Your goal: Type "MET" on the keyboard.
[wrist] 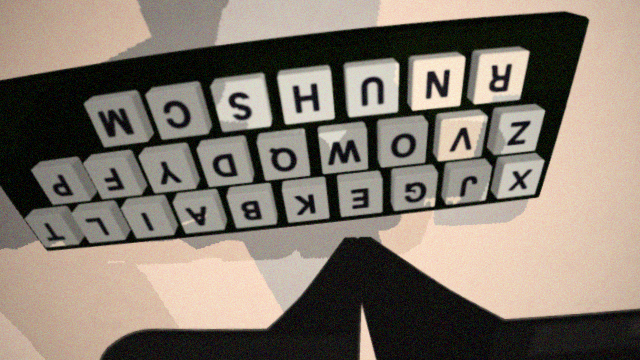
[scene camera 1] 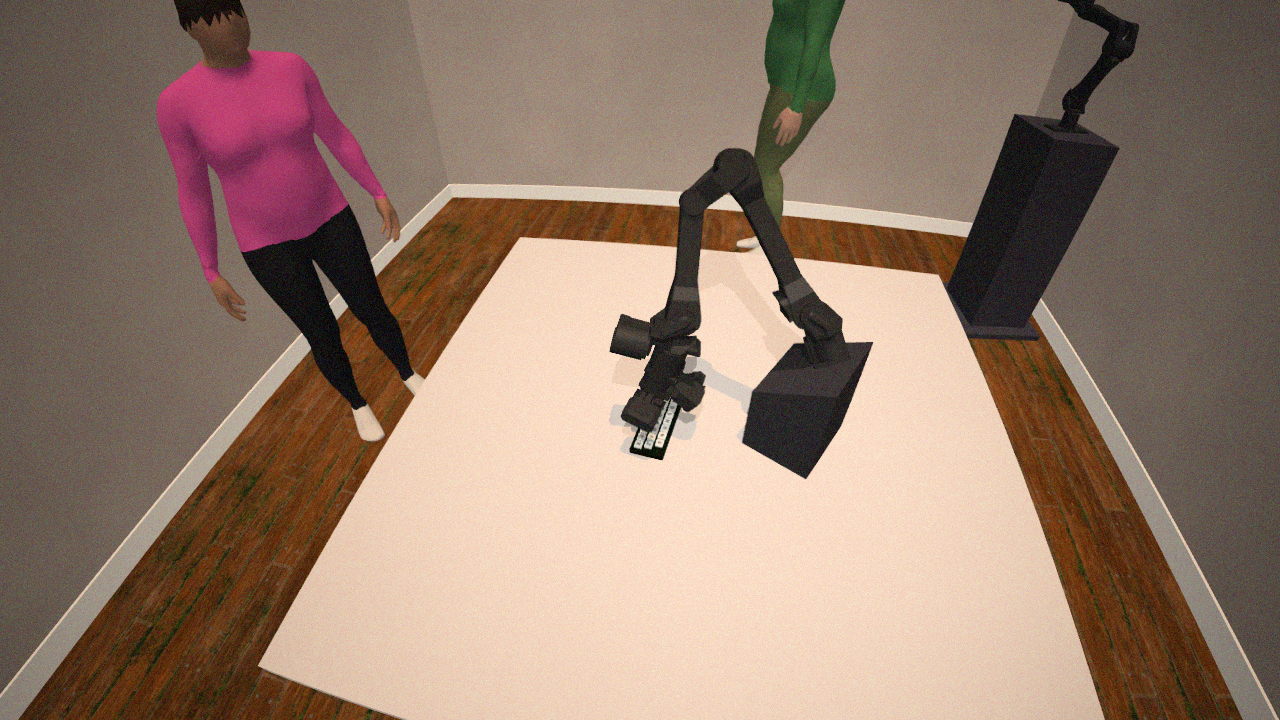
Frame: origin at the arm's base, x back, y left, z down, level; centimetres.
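Seen in the pictures: gripper, between the fingertips: (wrist: 356,250); arm's base, origin of its link: (scene camera 1: 830,356).
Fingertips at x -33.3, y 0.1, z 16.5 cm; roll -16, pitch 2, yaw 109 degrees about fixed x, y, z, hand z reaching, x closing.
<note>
Pixels of each thing's top centre, then the offset from my fingertips to it. Level surfaces: height alone.
- black keyboard, centre of its top: (wrist: 269,160) (scene camera 1: 660,413) dx +3.2, dy -1.7, dz +1.6 cm
- M key, centre of its top: (wrist: 116,122) dx +6.1, dy -5.3, dz +1.6 cm
- E key, centre of its top: (wrist: 361,198) dx +0.7, dy +0.6, dz +1.6 cm
- T key, centre of its top: (wrist: 52,231) dx +3.5, dy -10.3, dz +1.6 cm
- white mat, height of its surface: dz +3.2 cm
A black keyboard (scene camera 1: 651,453) (wrist: 300,52) with three rows of pale letter keys lies on the white mat. Its letters appear upside down in the wrist view. There, the M key (wrist: 120,120) is in the upper row at the left, the E key (wrist: 360,194) is right of centre in the lower row, and the T key (wrist: 57,231) is at the lower row's left end. My gripper (scene camera 1: 664,404) (wrist: 356,250) is shut and empty, with its tips pointing at the keyboard's long edge near E. No tip overlaps a key in the wrist view; their height is unclear. In the scene view the gripper hides part of the keyboard.
The white mat (scene camera 1: 572,573) covers much of the wooden floor. My arm's dark base block (scene camera 1: 787,416) stands right of the keyboard. A person in pink (scene camera 1: 259,143) stands at the left and one in green (scene camera 1: 805,53) behind. A dark pedestal (scene camera 1: 1029,214) with another arm stands at the back right.
</note>
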